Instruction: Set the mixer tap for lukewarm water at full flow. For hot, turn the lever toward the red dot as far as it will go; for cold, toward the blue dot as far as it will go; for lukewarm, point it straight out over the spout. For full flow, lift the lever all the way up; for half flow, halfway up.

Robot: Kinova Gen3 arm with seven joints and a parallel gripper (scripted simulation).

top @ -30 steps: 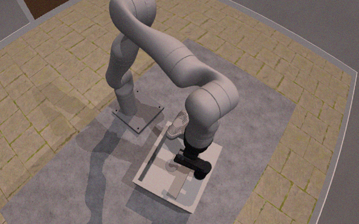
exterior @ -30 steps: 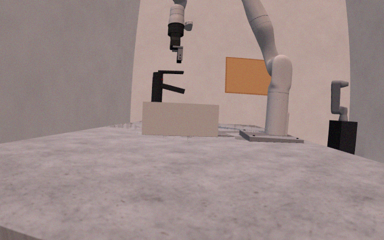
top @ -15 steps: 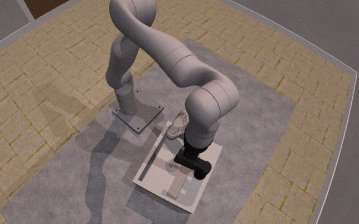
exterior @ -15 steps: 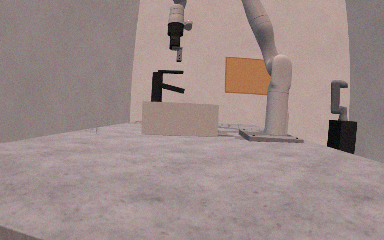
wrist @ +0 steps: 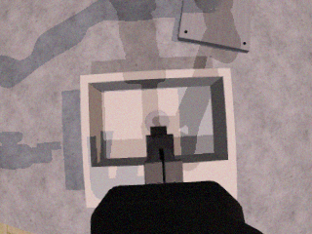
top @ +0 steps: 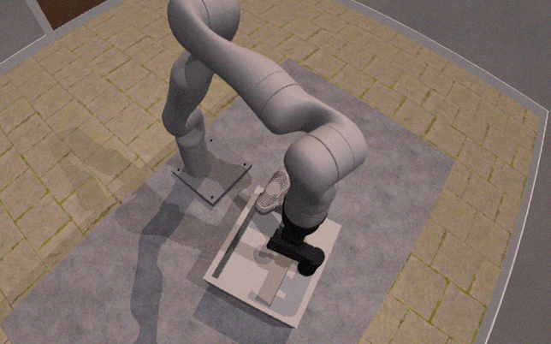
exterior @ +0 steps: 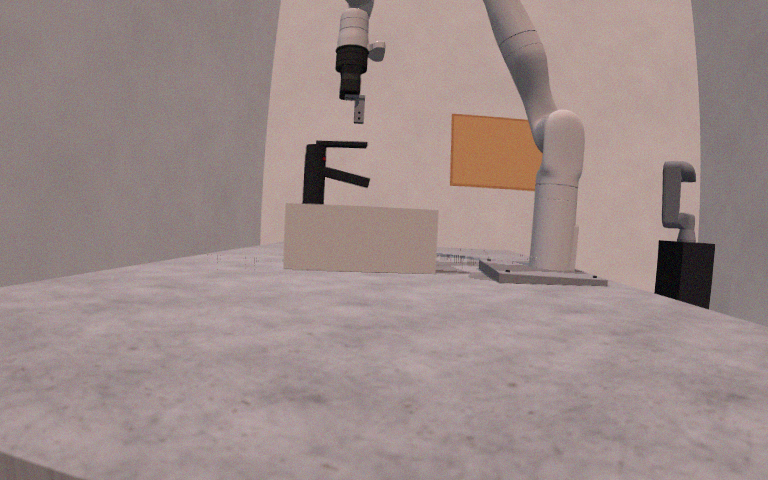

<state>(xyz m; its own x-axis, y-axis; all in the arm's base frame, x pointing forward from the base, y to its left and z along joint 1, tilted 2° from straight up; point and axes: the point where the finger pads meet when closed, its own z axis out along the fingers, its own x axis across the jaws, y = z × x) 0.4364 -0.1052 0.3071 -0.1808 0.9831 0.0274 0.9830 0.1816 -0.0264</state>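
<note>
The lever is 4 cm ahead of my hand, 1 cm to the left of it and 7 cm below it. The rest, counted from my hand: black mixer tap (6 cm ahead, 1 cm to the left, 12 cm below); then sink basin (2 cm behind, 30 cm below).
</note>
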